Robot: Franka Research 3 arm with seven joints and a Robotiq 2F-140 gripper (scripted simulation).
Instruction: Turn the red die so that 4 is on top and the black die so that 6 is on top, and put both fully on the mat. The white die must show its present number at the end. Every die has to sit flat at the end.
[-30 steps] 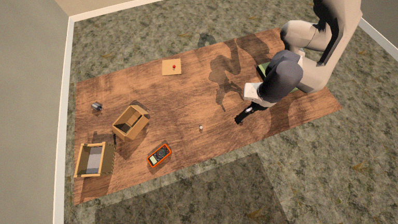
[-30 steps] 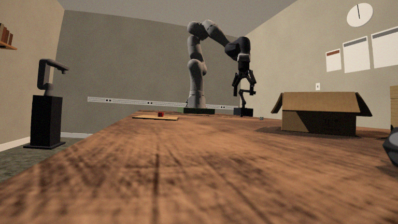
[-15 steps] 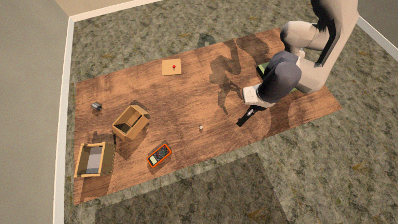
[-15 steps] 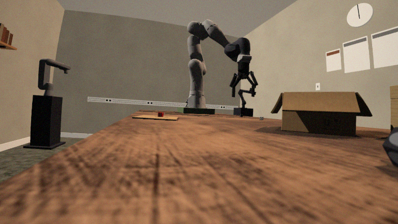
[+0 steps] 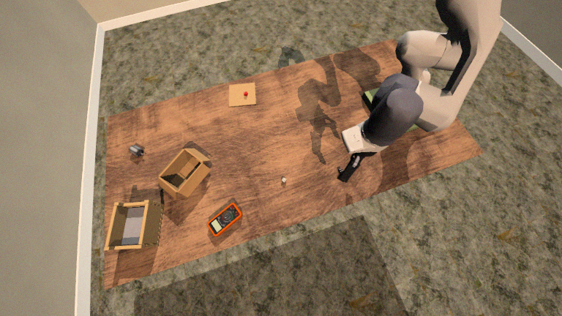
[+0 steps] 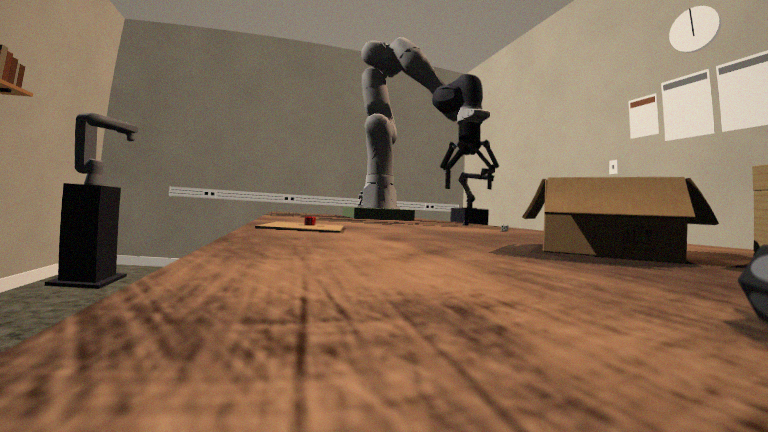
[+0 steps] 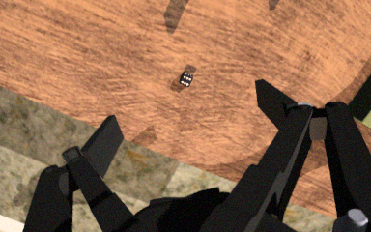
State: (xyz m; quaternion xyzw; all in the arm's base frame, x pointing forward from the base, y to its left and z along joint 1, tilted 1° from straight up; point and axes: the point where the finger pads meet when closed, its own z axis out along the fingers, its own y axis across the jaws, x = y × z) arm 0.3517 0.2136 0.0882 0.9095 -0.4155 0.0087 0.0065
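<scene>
The black die is 13 cm below my hand. From my hand the other things lie so: red die: 30 cm ahead, 53 cm to the right, 12 cm below; white die: 25 cm ahead, 4 cm to the right, 13 cm below; orange multimeter: 52 cm ahead, 4 cm to the left, 12 cm below.
</scene>
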